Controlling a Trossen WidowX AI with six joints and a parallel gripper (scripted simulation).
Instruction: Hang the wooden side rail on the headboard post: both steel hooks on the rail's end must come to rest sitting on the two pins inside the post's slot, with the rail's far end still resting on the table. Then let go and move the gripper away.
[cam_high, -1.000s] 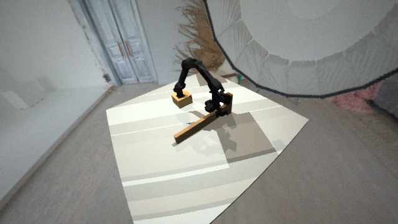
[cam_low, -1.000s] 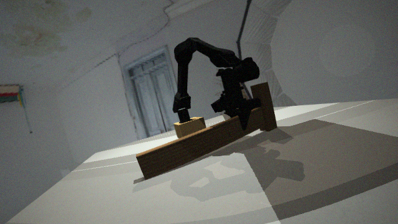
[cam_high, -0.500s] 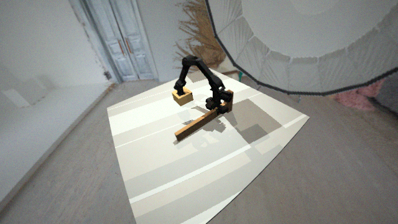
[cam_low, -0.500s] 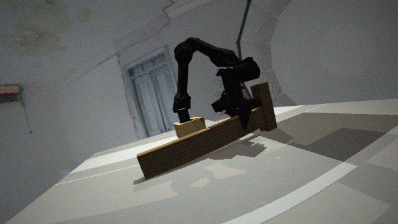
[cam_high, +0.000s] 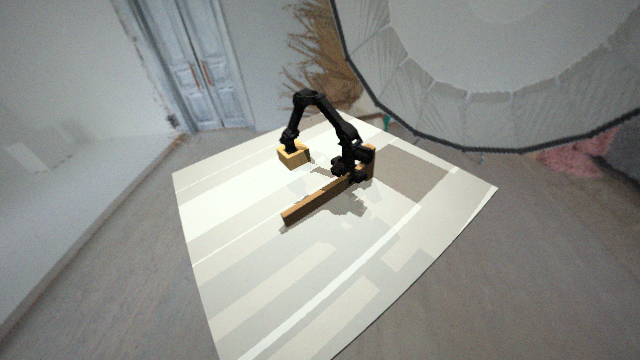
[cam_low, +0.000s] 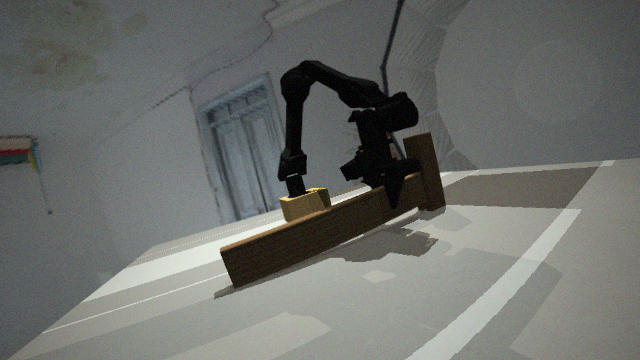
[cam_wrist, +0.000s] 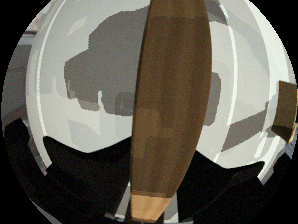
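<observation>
Right now the headboard post is 120 mm to the left of my gripper tip and 40 mm above it.
</observation>
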